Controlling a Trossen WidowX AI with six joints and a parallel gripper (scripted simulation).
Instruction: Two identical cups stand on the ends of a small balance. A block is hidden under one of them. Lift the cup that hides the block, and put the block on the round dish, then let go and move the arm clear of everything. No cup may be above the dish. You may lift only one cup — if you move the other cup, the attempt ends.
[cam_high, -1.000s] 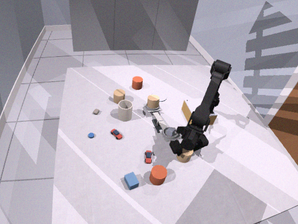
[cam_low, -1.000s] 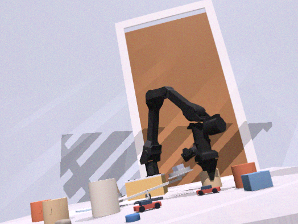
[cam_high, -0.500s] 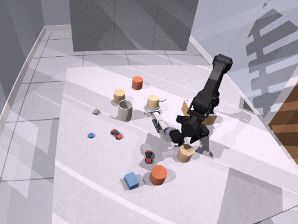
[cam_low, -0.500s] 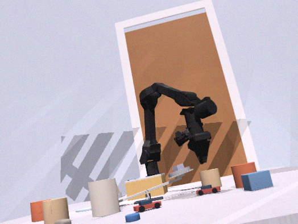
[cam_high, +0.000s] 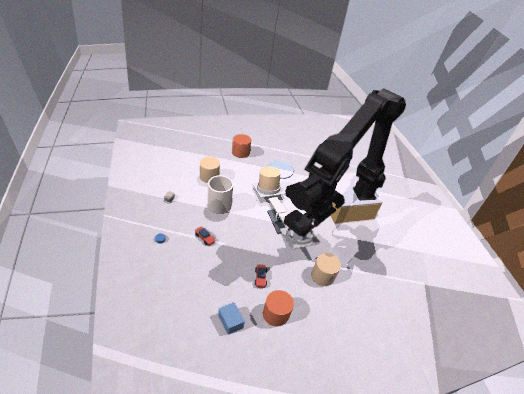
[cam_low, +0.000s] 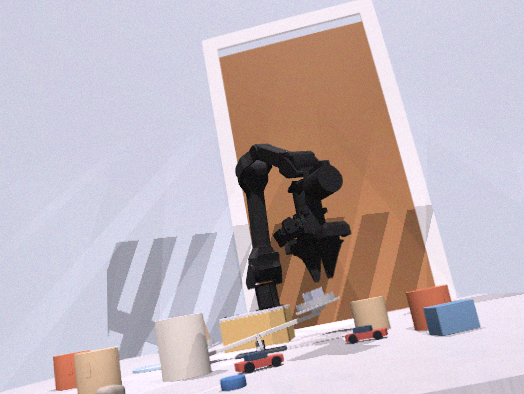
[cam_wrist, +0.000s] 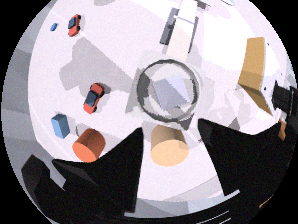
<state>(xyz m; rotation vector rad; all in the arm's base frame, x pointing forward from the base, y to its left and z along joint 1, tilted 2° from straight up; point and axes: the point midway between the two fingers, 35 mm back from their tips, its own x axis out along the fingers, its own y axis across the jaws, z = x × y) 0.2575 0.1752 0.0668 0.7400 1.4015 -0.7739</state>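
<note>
My gripper tip is now 10 mm short of the pale grey block, 20 mm to the left of it and 30 mm above it. Round my gripper tip: cream cup (220 mm ahead, 230 mm to the right, 80 mm below); then pale blue round dish (30 mm behind, 400 mm to the right, 120 mm below); then blue block (230 mm ahead, 190 mm to the left, 100 mm below).
</note>
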